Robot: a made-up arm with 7 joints.
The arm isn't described. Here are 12 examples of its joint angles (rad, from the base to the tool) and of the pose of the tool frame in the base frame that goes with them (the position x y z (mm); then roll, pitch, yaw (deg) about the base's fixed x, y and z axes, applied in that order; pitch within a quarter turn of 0, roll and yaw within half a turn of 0).
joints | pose
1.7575 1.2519 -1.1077 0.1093 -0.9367 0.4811 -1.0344 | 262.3 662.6 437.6 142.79 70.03 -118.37
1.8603 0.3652 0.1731 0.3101 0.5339 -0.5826 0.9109 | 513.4 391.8 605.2 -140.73 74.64 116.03
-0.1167 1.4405 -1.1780 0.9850 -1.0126 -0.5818 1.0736 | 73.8 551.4 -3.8 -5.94 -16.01 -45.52
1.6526 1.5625 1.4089 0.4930 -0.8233 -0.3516 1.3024 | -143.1 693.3 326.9 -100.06 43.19 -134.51
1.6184 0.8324 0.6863 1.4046 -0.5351 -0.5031 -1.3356 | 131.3 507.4 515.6 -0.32 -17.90 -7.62
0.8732 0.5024 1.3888 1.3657 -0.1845 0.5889 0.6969 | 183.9 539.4 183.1 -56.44 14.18 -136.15
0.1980 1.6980 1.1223 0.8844 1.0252 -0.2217 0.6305 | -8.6 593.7 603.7 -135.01 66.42 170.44
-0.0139 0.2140 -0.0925 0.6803 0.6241 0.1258 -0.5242 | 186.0 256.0 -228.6 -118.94 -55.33 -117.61
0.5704 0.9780 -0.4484 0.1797 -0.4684 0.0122 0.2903 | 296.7 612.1 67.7 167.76 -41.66 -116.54
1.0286 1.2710 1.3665 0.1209 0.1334 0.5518 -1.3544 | 90.6 709.6 243.3 -111.32 -61.53 -24.20
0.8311 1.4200 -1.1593 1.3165 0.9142 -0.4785 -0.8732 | 325.8 479.9 238.7 -111.04 27.77 -143.13
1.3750 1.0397 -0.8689 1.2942 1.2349 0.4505 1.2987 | 437.5 376.0 462.3 -92.49 -3.05 98.63
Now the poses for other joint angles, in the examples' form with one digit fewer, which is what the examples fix.
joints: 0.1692 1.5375 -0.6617 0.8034 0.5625 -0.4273 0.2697
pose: 230 630 233 -157.0 -28.4 -163.9
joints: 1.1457 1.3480 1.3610 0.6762 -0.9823 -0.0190 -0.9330
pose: -37 670 363 -74.5 9.7 -15.0
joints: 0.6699 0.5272 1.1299 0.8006 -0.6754 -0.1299 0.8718
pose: 286 561 85 -104.5 -8.1 -164.4
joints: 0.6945 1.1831 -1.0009 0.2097 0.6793 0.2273 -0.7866
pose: 264 647 162 -158.8 16.9 -87.7
